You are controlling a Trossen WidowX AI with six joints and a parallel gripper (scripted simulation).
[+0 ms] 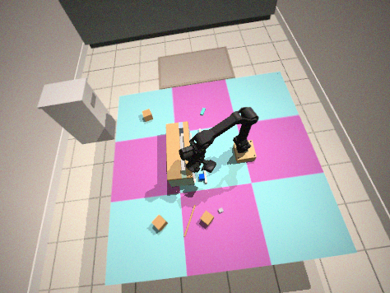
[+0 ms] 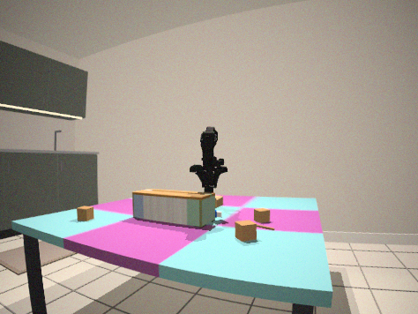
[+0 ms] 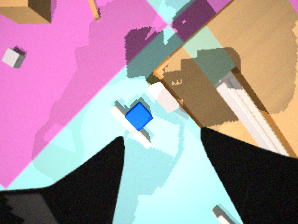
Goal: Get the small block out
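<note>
Now: the blue block 2 cm behind my gripper tip and 14 cm below it. The rest, counted from my gripper tip: box (7 cm ahead, 15 cm to the right, 9 cm below); then thin stick (6 cm ahead, 25 cm to the left, 15 cm below).
</note>
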